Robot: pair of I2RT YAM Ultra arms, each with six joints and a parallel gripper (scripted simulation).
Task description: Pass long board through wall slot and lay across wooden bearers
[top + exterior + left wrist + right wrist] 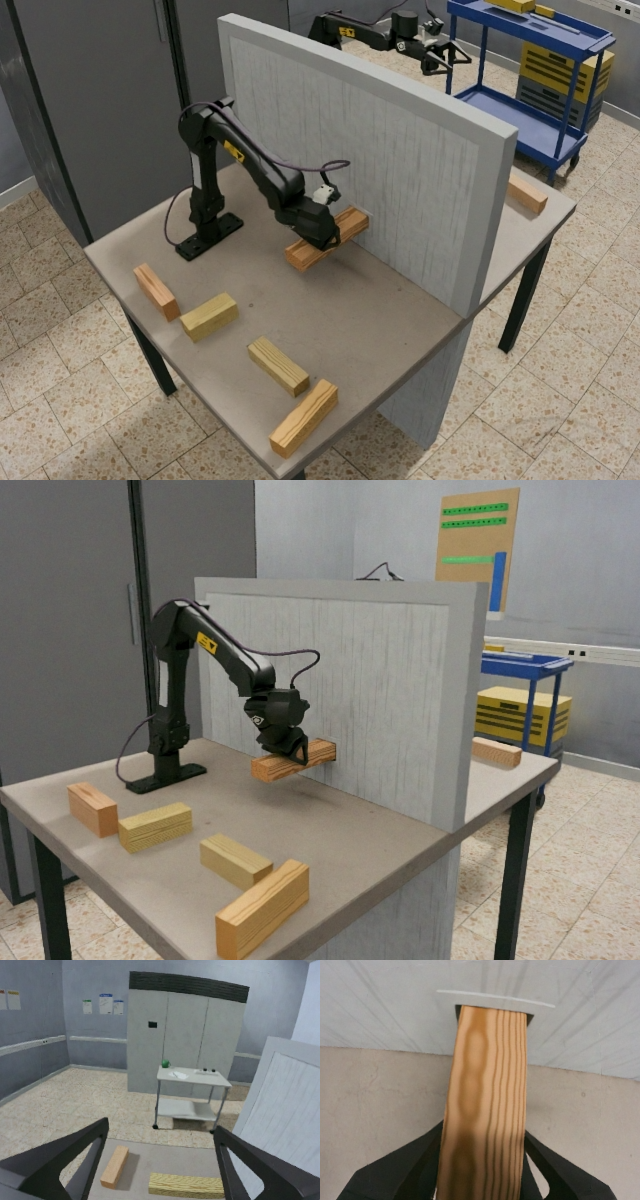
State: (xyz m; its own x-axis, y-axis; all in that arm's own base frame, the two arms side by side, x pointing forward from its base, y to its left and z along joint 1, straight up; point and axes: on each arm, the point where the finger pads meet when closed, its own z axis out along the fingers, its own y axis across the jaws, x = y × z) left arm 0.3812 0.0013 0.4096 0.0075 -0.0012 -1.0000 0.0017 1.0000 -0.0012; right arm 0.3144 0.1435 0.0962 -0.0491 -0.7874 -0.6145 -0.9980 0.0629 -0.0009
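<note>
My right hand is 6 cm to the right of the long board and 1 cm short of it. The rest, counted from my right hand: yellow bearer 34 cm to the left, 20 cm ahead, 7 cm below.
</note>
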